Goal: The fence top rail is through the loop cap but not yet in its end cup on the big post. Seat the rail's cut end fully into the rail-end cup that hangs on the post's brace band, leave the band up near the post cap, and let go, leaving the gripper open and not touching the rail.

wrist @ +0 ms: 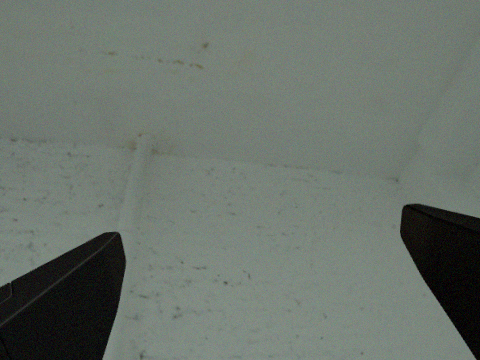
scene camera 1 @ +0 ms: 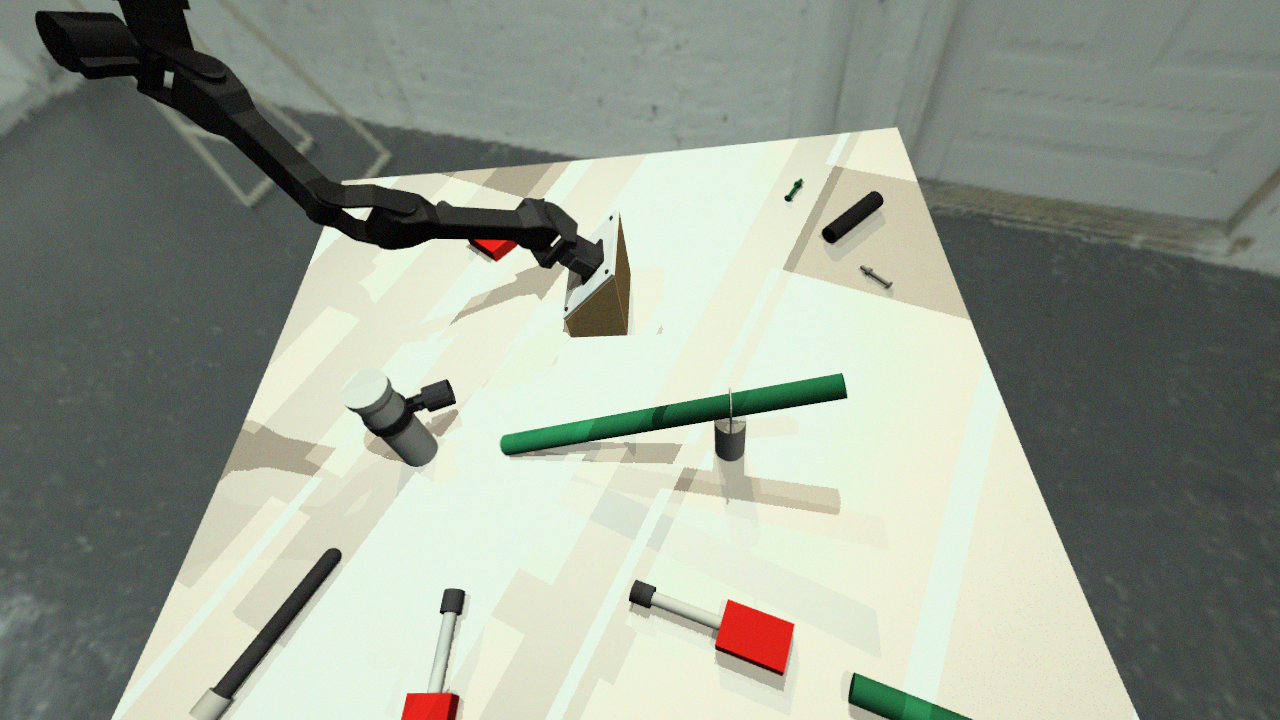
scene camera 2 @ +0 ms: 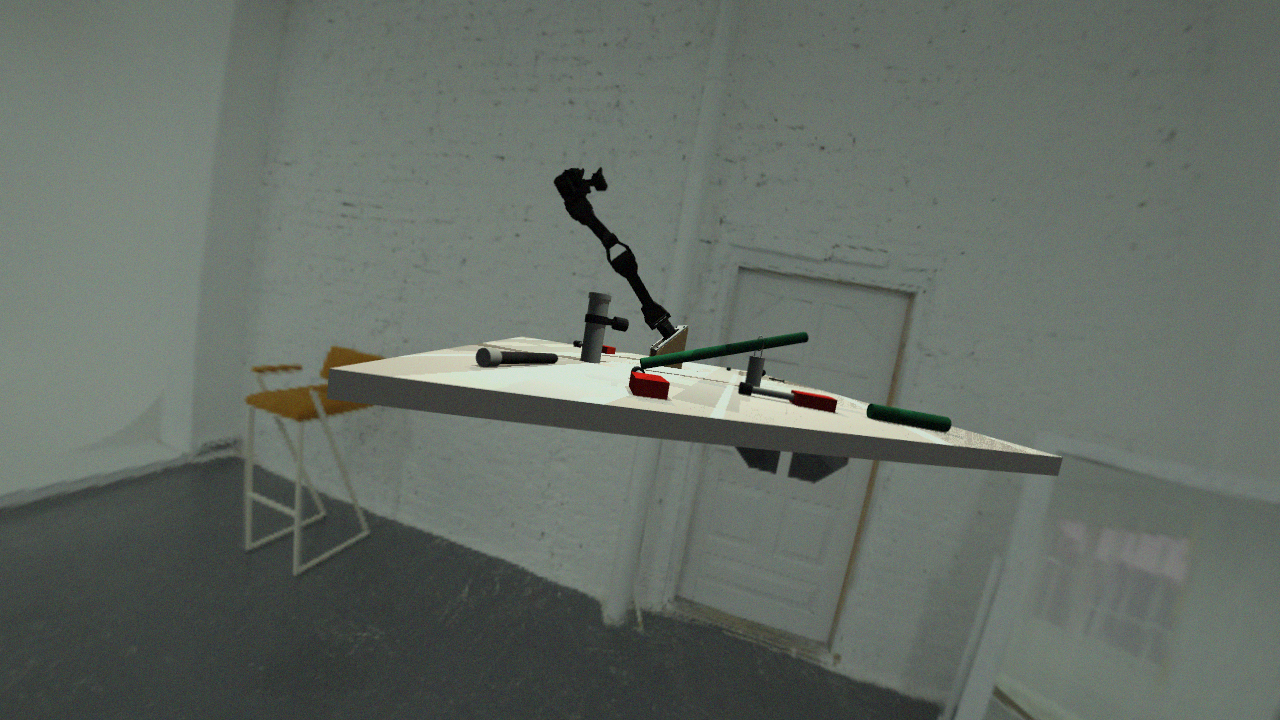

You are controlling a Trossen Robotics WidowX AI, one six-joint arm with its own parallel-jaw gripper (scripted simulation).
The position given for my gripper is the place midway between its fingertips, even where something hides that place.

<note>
My gripper (wrist: 265,234) is open, with nothing in its grasp. Also in view: a green rail (scene camera 1: 713,408), a green tube (scene camera 2: 939,423), a red block (scene camera 1: 496,249), a black cylinder (scene camera 1: 863,208), a red block (scene camera 1: 761,639), a red block (scene camera 2: 647,385), a dark rail-end cup (scene camera 1: 440,394) and a short grey post (scene camera 1: 729,433).
The green rail also shows in scene camera 2 (scene camera 2: 752,345). The wrist view misses the green rail: it is out of frame. The wrist view does not show the green tube: it is out of frame.
</note>
